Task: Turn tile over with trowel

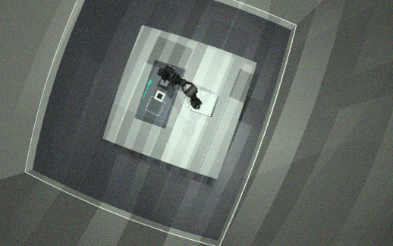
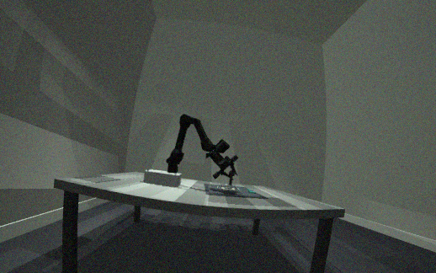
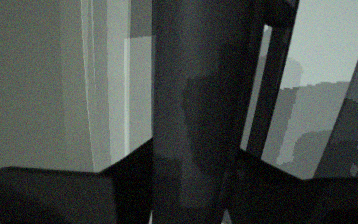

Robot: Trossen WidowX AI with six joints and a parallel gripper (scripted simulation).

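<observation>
My gripper tip is 19 cm to the right of the tile, 9 cm above it and 1 cm short of it. Round my gripper tip: trowel (3 cm behind, 1 cm below); teal elongated object (15 cm ahead, 13 cm to the left, 9 cm below).
</observation>
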